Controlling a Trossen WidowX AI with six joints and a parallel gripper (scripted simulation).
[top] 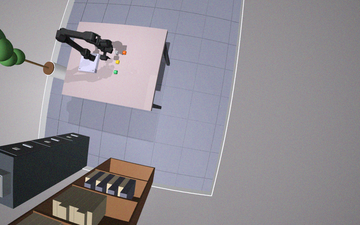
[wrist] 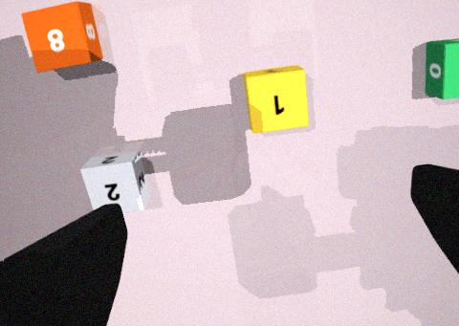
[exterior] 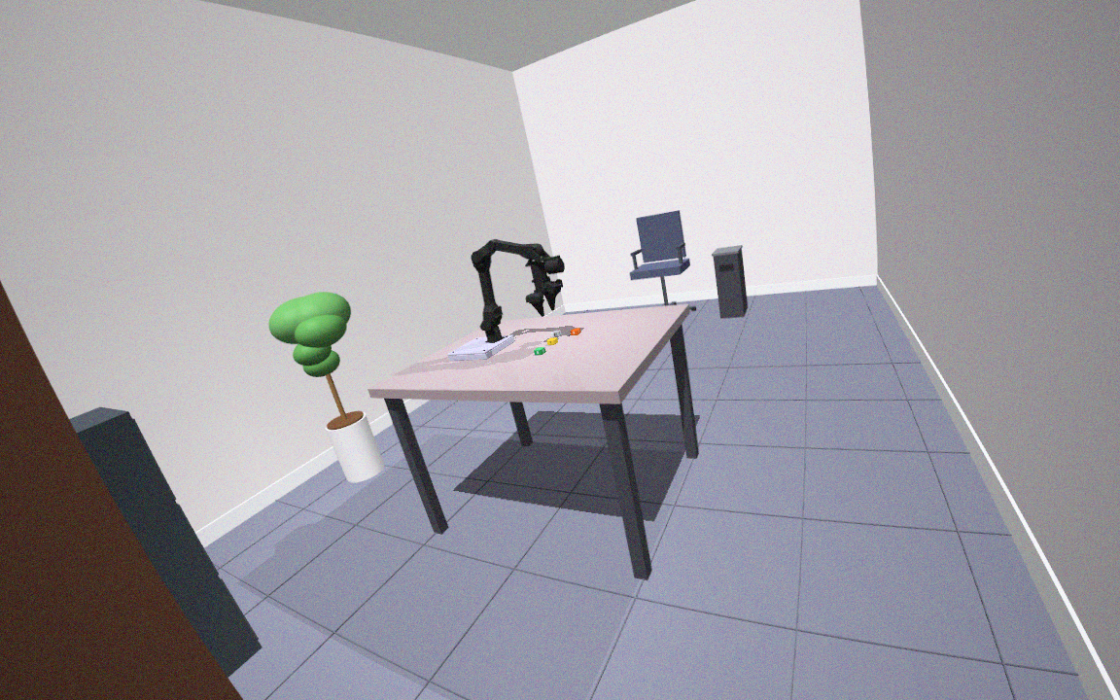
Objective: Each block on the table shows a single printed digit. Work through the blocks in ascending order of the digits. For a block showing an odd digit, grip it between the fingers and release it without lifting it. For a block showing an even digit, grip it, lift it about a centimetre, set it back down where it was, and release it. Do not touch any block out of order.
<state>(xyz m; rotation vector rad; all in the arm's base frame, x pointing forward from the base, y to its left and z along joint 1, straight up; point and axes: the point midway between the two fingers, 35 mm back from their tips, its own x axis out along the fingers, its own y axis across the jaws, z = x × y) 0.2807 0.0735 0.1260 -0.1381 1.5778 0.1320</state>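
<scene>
My gripper tip is now 3 cm short of the green block, 13 cm to the left of it and 11 cm above it. The rest, counted from my gripper tip: yellow block 1 cm ahead, 2 cm to the right, 11 cm below; orange block 4 cm ahead, 10 cm to the left, 11 cm below; white block 5 cm behind, 8 cm to the left, 11 cm below.
</scene>
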